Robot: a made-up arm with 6 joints. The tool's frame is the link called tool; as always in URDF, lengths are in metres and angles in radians.
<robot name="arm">
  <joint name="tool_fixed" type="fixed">
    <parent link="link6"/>
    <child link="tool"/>
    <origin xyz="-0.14 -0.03 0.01" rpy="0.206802 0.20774 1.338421"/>
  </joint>
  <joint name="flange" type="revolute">
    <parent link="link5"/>
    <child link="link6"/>
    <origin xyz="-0.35 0.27 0.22" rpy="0 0 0"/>
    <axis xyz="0 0 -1"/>
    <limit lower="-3.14" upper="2.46" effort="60" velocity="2.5"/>
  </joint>
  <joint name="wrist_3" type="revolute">
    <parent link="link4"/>
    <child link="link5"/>
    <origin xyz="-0.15 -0.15 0.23" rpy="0 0 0"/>
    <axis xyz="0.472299 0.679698 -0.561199"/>
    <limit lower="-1.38" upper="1.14" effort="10" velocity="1.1"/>
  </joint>
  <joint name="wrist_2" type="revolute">
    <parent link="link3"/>
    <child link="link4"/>
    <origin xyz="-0.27 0.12 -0.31" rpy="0 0 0"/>
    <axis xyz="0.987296 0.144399 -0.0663"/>
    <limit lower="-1.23" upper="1.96" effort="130" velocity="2.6"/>
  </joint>
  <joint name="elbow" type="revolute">
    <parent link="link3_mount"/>
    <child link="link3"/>
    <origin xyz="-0.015 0.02 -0.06" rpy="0 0 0"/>
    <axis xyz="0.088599 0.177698 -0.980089"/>
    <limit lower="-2.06" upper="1.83" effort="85" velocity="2.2"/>
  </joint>
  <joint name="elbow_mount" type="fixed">
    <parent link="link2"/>
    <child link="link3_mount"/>
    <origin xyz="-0.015 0.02 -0.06" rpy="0 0 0"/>
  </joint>
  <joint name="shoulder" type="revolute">
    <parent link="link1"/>
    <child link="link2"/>
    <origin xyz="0.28 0.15 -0.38" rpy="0 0 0"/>
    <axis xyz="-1 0 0"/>
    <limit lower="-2.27" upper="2.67" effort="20" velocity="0.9"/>
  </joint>
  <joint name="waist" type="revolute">
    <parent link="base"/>
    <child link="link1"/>
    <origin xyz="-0.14 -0.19 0.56" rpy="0 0 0"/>
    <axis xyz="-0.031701 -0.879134 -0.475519"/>
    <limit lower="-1.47" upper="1.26" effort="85" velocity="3"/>
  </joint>
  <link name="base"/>
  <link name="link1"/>
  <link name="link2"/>
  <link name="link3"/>
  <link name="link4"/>
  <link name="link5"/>
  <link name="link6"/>
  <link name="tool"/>
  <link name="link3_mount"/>
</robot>
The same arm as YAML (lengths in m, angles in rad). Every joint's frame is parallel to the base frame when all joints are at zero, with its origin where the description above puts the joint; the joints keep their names.
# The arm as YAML. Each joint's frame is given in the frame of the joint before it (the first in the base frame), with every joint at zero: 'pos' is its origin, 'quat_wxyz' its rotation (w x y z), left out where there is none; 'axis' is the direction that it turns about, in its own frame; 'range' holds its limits. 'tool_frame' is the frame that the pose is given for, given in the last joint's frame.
length_unit: m
angle_unit: rad
joints:
  - joint: waist
    pos: [-0.14, -0.19, 0.56]
    axis: [-0.031701, -0.879134, -0.475519]
    range: [-1.47, 1.26]
  - joint: shoulder
    pos: [0.28, 0.15, -0.38]
    axis: [-1.0, 0.0, 0.0]
    range: [-2.27, 2.67]
  - joint: elbow
    pos: [-0.03, 0.04, -0.12]
    axis: [0.088599, 0.177698, -0.980089]
    range: [-2.06, 1.83]
  - joint: wrist_2
    pos: [-0.27, 0.12, -0.31]
    axis: [0.987296, 0.144399, -0.0663]
    range: [-1.23, 1.96]
  - joint: wrist_3
    pos: [-0.15, -0.15, 0.23]
    axis: [0.472299, 0.679698, -0.561199]
    range: [-1.38, 1.14]
  - joint: flange
    pos: [-0.35, 0.27, 0.22]
    axis: [0.0, 0.0, -1.0]
    range: [-3.14, 2.46]
tool_frame:
  pos: [-0.14, -0.03, 0.01]
  quat_wxyz: [0.782557, 0.01654, 0.144573, 0.605334]

